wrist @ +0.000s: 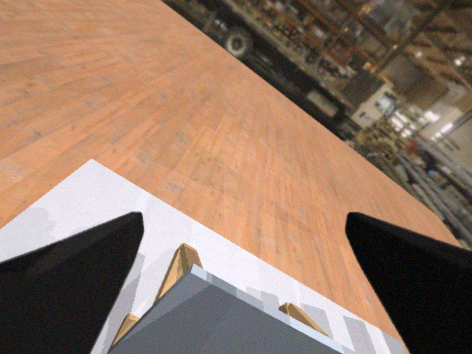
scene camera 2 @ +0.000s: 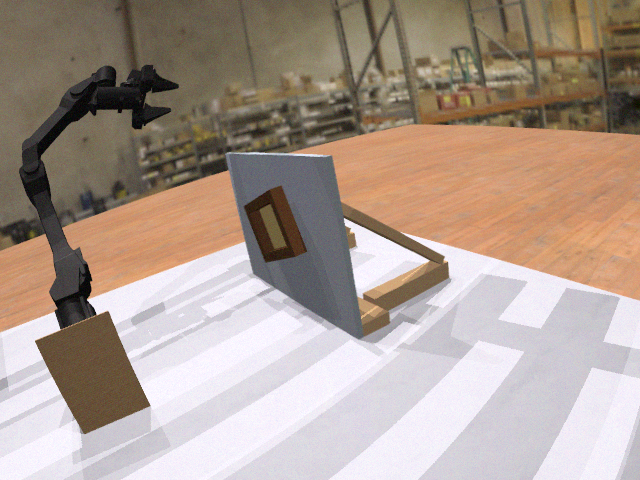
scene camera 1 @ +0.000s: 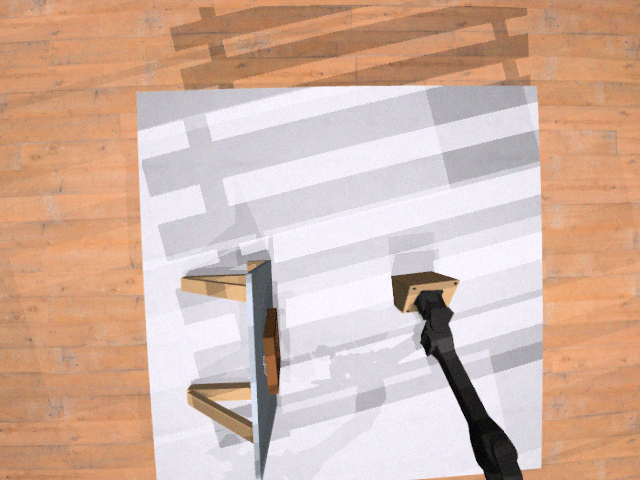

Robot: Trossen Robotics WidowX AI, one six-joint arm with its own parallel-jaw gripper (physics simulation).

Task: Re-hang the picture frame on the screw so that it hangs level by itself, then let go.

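Note:
The brown picture frame is against the front face of the upright grey-blue board. In scene view 2 it is tilted in the board's plane, not level with the board's top edge. A thin pale detail shows at its board side in scene view 1, too small to identify. The screw cannot be made out. My gripper is open and empty, in the air in front of the board and higher than its top edge, apart from the frame. The gripper does not show in scene view 1.
Wooden braces support the board from behind on the white sheet. A wooden block stands by the arm's base, facing the board across the sheet.

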